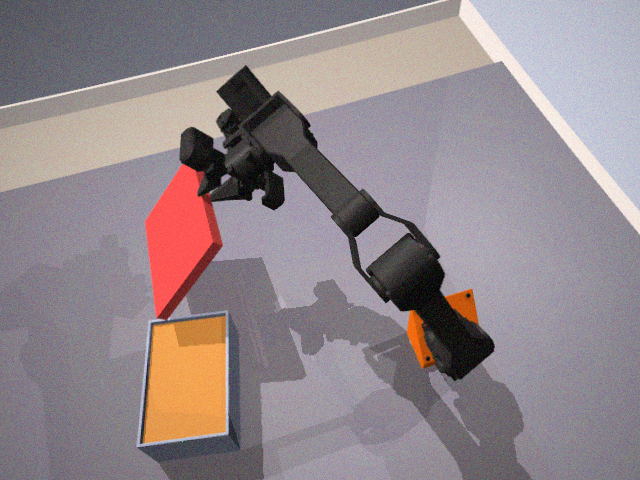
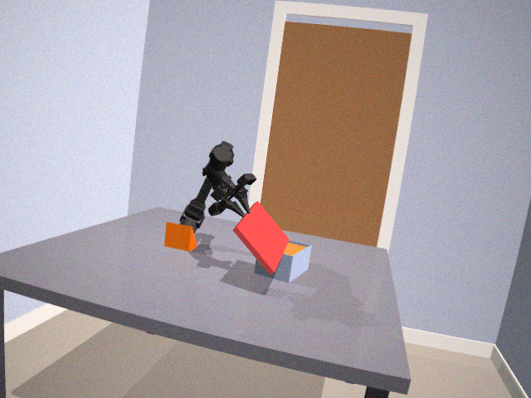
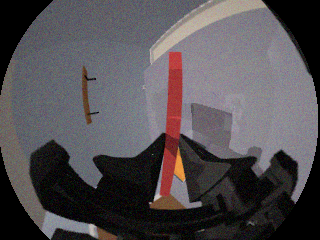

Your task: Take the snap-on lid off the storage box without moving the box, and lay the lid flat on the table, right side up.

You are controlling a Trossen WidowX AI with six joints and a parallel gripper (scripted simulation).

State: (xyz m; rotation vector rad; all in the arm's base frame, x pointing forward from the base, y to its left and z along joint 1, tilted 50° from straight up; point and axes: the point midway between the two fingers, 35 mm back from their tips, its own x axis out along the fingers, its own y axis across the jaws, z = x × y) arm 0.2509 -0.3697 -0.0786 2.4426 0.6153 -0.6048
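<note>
My gripper tip is now 6 cm short of the red lid, 5 cm above it and 1 cm to the right of it. From my gripper tip the other things lie so: storage box: 22 cm to the left, 18 cm below, 12 cm ahead.
</note>
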